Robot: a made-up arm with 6 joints. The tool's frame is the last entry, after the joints. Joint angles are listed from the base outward.
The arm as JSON. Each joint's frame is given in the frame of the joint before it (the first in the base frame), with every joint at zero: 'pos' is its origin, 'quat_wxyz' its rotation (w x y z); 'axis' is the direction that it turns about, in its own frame. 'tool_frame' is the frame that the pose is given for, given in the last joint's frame.
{
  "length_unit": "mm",
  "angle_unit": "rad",
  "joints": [
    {
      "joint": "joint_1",
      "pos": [
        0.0,
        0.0,
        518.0
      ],
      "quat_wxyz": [
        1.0,
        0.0,
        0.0,
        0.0
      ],
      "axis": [
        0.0,
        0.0,
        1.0
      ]
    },
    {
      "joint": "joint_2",
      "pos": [
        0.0,
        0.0,
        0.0
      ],
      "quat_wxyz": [
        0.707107,
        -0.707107,
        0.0,
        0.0
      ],
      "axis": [
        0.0,
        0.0,
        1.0
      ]
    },
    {
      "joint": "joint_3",
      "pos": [
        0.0,
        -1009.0,
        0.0
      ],
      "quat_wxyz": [
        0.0,
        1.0,
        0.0,
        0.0
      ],
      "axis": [
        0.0,
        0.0,
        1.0
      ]
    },
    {
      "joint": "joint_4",
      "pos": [
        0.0,
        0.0,
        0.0
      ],
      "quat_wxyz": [
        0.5,
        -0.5,
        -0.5,
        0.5
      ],
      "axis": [
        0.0,
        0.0,
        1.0
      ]
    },
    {
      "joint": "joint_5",
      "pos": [
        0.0,
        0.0,
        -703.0
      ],
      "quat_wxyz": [
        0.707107,
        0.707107,
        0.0,
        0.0
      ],
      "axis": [
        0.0,
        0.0,
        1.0
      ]
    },
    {
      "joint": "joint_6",
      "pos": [
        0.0,
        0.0,
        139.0
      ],
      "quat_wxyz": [
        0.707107,
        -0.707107,
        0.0,
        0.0
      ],
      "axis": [
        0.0,
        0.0,
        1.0
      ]
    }
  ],
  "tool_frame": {
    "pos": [
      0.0,
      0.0,
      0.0
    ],
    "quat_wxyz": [
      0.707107,
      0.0,
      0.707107,
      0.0
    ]
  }
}
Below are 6 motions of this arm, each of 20 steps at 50 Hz.
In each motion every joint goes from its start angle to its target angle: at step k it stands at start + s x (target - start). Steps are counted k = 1, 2, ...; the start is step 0. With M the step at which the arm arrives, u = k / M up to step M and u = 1 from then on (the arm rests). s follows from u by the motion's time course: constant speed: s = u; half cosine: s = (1 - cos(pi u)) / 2; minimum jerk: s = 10 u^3 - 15 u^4 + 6 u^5.
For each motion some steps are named. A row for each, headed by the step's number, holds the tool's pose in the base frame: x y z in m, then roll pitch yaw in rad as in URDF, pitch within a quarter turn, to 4 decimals.
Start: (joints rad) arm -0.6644 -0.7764 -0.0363 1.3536 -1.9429 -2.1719
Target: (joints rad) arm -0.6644 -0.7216 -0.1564 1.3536 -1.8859 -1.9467
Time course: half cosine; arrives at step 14
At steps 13, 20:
13: -0.1343 0.0672 1.7673 0.8830 0.3466 -2.3973
20: -0.1331 0.0662 1.7666 0.8781 0.3459 -2.3975

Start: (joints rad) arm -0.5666 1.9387 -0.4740 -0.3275 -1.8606 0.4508
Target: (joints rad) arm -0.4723 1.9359 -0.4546 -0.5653 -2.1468 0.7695
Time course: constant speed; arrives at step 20
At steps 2, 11, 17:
2: 0.2589 -0.3150 -0.2784 -3.0716 -1.0611 1.8506
11: 0.2710 -0.2965 -0.2727 -2.9765 -1.0940 1.5732
17: 0.2791 -0.2833 -0.2692 -2.9118 -1.0985 1.3806

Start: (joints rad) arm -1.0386 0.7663 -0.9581 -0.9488 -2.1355 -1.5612
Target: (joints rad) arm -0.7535 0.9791 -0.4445 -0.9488 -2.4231 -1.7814
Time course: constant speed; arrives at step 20
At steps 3, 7, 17, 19, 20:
3: 0.2225 -0.4923 0.5356 -1.4350 -0.6681 1.1300
7: 0.2921 -0.5361 0.4942 -1.4523 -0.6929 1.2219
17: 0.4865 -0.6130 0.3964 -1.5063 -0.7464 1.4759
19: 0.5280 -0.6223 0.3779 -1.5188 -0.7552 1.5308
20: 0.5490 -0.6261 0.3688 -1.5253 -0.7593 1.5586

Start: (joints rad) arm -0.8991 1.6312 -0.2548 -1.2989 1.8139 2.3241
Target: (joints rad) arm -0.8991 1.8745 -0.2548 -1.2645 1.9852 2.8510
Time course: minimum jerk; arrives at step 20
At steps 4, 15, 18, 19, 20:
4: 0.3765 -0.5339 -0.1791 -2.6751 -0.1528 -2.1308
15: 0.2778 -0.4160 -0.2973 2.9694 -0.1941 -2.0126
18: 0.2657 -0.4015 -0.3087 2.8975 -0.1963 -1.9975
19: 0.2647 -0.4003 -0.3096 2.8919 -0.1964 -1.9963
20: 0.2646 -0.4002 -0.3097 2.8910 -0.1965 -1.9962

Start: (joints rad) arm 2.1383 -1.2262 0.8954 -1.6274 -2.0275 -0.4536
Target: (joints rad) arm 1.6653 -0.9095 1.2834 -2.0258 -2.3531 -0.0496
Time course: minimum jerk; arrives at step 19
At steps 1, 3, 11, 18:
1: 0.6373 -1.0160 1.5309 -0.1547 0.4147 -2.7809
3: 0.6209 -1.0241 1.5391 -0.1726 0.4281 -2.7923
11: 0.2557 -1.1184 1.7003 -0.5852 0.7049 -3.0737
18: 0.0442 -1.1055 1.7814 -0.8725 0.8543 2.9947

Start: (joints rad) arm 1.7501 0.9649 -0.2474 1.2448 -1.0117 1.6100
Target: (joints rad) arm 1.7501 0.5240 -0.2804 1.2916 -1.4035 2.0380
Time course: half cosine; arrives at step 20
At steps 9, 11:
9: -0.1690 1.1675 0.6968 1.9301 0.4914 0.1271
11: -0.1668 1.1501 0.7752 1.9172 0.4405 0.1264

